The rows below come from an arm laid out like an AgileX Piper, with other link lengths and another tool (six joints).
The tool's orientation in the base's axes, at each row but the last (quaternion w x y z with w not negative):
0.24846 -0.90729 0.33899 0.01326
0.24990 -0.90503 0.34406 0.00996
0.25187 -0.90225 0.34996 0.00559
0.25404 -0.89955 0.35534 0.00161
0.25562 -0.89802 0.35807 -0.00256
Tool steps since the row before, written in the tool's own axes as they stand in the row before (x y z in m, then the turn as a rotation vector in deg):
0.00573 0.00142 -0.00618 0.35 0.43 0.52
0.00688 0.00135 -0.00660 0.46 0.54 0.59
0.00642 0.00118 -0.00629 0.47 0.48 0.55
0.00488 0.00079 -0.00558 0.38 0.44 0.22
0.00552 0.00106 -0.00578 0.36 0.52 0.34
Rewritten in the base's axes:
0.00264 -0.00725 0.00368 0.08 -0.25 -0.71
0.00339 -0.00814 0.00387 0.10 -0.36 -0.84
0.00305 -0.00766 0.00376 0.14 -0.34 -0.78
0.00215 -0.00616 0.00360 0.04 -0.41 -0.46
0.00234 -0.00685 0.00355 0.00 -0.40 -0.60

